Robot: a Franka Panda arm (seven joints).
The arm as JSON. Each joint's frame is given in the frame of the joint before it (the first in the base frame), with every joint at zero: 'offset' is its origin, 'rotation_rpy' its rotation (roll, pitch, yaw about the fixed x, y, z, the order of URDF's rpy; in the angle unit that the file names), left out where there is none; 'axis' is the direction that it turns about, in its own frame. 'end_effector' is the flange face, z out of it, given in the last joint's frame.
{
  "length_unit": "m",
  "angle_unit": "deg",
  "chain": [
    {
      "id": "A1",
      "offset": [
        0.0,
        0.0,
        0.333
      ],
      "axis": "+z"
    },
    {
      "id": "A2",
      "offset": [
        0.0,
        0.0,
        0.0
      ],
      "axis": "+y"
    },
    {
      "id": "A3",
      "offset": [
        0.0,
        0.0,
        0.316
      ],
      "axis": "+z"
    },
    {
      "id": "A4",
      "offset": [
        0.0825,
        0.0,
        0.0
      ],
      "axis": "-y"
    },
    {
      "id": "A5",
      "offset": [
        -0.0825,
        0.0,
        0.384
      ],
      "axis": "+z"
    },
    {
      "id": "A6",
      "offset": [
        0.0,
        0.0,
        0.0
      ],
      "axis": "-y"
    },
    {
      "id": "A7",
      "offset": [
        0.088,
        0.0,
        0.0
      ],
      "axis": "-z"
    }
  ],
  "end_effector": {
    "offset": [
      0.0,
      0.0,
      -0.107
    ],
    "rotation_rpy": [
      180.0,
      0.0,
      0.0
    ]
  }
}
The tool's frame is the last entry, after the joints.
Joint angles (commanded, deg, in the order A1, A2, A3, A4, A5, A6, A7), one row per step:
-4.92, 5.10, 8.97, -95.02, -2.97, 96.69, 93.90
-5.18, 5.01, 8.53, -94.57, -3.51, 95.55, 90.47
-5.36, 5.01, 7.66, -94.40, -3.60, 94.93, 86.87
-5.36, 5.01, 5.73, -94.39, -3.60, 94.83, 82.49
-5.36, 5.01, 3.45, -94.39, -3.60, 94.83, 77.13
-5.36, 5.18, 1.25, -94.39, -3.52, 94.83, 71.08
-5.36, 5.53, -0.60, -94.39, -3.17, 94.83, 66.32
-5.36, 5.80, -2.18, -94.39, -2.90, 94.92, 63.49
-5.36, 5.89, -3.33, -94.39, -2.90, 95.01, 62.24
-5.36, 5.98, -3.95, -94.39, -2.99, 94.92, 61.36
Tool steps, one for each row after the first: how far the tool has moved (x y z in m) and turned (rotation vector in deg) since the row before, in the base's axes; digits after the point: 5 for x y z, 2 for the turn. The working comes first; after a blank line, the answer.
Tool pose at each row, in the base's axes (x y z in m, rotation vector in deg; the steps are taken from these numbers as rounded here):
0.58314, 0.03303, 0.54276, 125.11, -123.87, -0.91
0.58178, 0.02496, 0.54576, 127.46, -120.25, -1.09
0.58123, 0.01434, 0.54621, 129.78, -117.11, -1.71
0.58127, -0.00455, 0.54598, 132.15, -114.23, -2.09
0.58072, -0.02685, 0.54584, 135.12, -110.59, -2.46
0.57998, -0.04825, 0.54405, 138.70, -105.95, -3.18
0.57953, -0.06578, 0.54047, 141.39, -102.48, -4.25
0.57877, -0.08075, 0.53786, 142.56, -101.03, -4.88
0.57758, -0.09193, 0.53713, 142.62, -100.87, -4.95
0.57670, -0.09808, 0.53615, 142.71, -100.43, -5.19

-0.00136, -0.00807, 0.00300, -0.43, 0.72, 2.76
-0.00055, -0.01062, 0.00045, 0.06, 0.65, 2.52
0.00004, -0.01889, -0.00023, 0.16, 0.34, 2.43
-0.00055, -0.02230, -0.00014, 0.23, 0.31, 3.06
-0.00074, -0.02140, -0.00179, 0.41, 0.51, 3.82
-0.00045, -0.01753, -0.00358, 0.63, 0.57, 2.84
-0.00076, -0.01497, -0.00261, 0.40, 0.29, 1.19
-0.00119, -0.01118, -0.00073, 0.00, 0.06, 0.11
-0.00088, -0.00615, -0.00098, -0.04, 0.24, 0.27

